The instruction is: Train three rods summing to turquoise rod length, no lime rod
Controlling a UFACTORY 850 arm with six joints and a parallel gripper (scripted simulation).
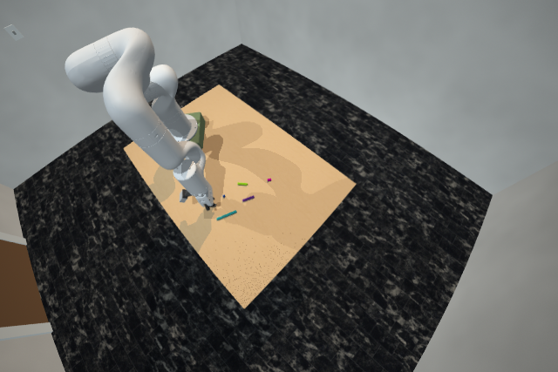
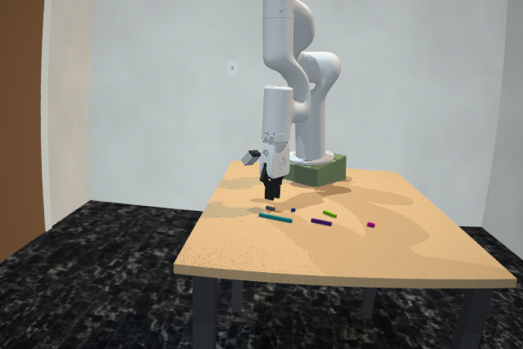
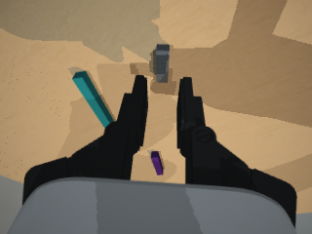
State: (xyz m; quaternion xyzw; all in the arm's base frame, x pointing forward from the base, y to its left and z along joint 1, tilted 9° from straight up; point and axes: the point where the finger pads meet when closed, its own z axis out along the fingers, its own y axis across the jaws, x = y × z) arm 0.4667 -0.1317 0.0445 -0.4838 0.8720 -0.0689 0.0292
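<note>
The grey rod is 50 mm below my hand. Also, from my hand: purple rod (150 mm to the left, 100 mm ahead, 50 mm below); turquoise rod (90 mm ahead, 50 mm below, 10 mm to the left); blue rod (70 mm to the left, 50 mm below).
</note>
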